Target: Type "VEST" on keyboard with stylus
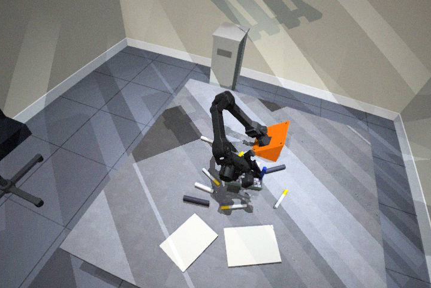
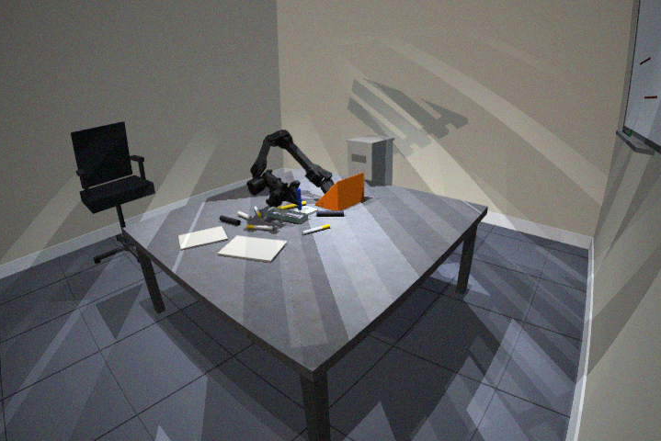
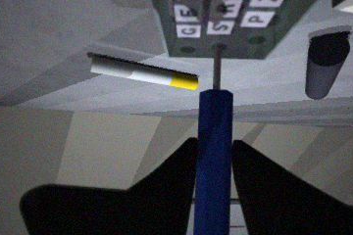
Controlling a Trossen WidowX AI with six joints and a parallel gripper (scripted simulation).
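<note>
Now: the grey block 9 cm ahead of my gripper tip, 8 cm below it and 5 cm to the right of it. Also, from my gripper tip: blue stylus 2 cm below; then white pad 9 cm behind, 8 cm below, 7 cm to the right.
</note>
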